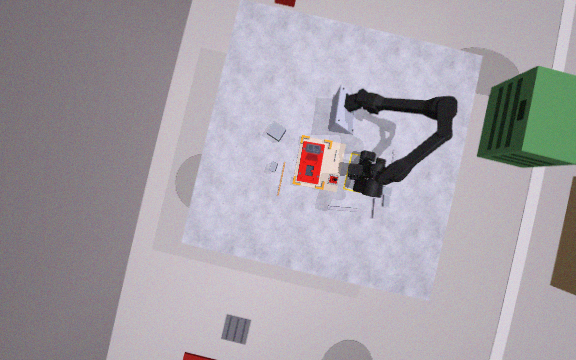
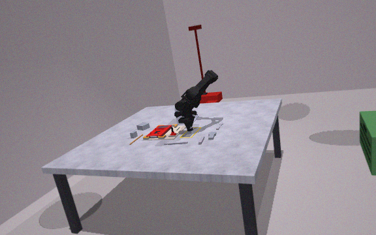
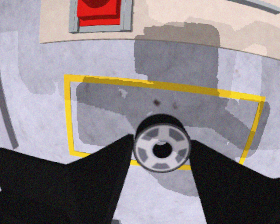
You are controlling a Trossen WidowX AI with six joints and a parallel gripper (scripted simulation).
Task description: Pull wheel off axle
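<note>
My gripper tip is right at the wheel. Also, from my gripper tip: black axle 50 mm ahead, 100 mm to the right, 10 mm above.
</note>
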